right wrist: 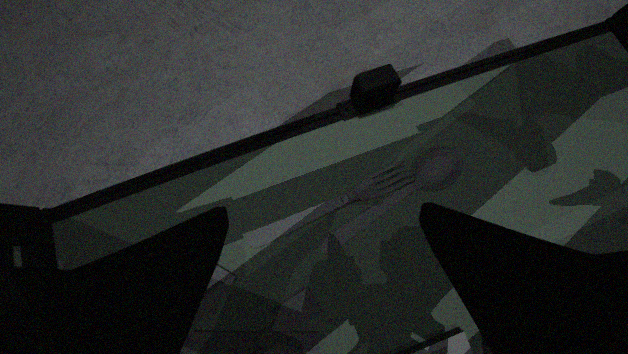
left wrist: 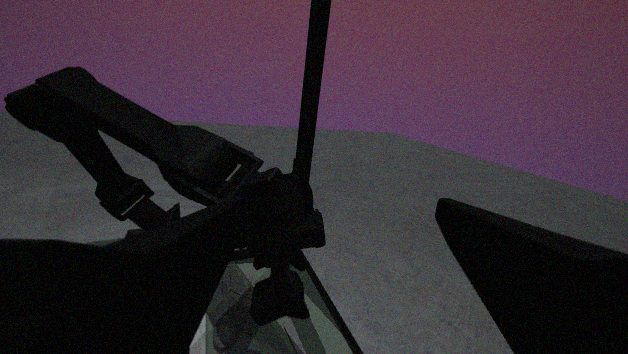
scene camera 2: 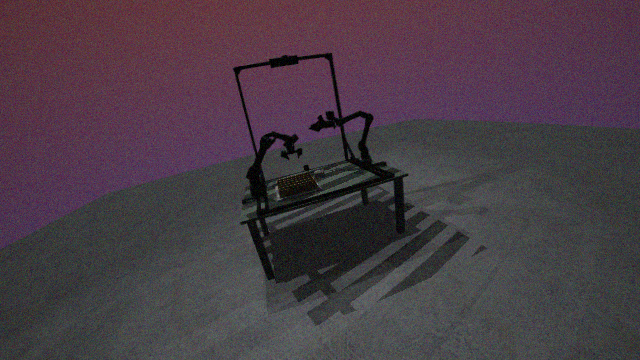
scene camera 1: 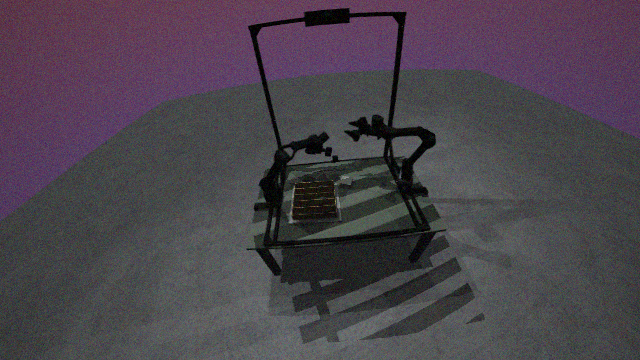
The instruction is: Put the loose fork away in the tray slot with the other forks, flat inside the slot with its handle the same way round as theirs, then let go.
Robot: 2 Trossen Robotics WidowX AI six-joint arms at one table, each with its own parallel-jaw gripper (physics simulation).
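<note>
The loose fork (right wrist: 357, 192) lies on the table in the right wrist view, tines toward upper right, beside a spoon (right wrist: 437, 168). The fork cannot be made out in the scene views. The tray (scene camera 1: 340, 214) (scene camera 2: 317, 189) lies on the left part of the table. Its dark slots show thin orange-brown lines; the forks in them are too small and dark to tell apart. My right gripper (scene camera 1: 320, 151) (scene camera 2: 293, 156) (right wrist: 325, 214) is open and empty, high above the far left part of the table, over the fork. My left gripper (scene camera 1: 349, 128) (scene camera 2: 315, 124) (left wrist: 339, 206) is open and empty, higher and farther right.
A small black box (scene camera 1: 335, 158) (scene camera 2: 306, 167) (right wrist: 376, 89) sits at the table's far edge. A small pale object (scene camera 1: 345, 180) lies behind the tray's right corner. A black overhead frame (scene camera 1: 264, 82) (scene camera 2: 245, 107) stands around the table. The right arm (left wrist: 120, 110) crosses the left wrist view.
</note>
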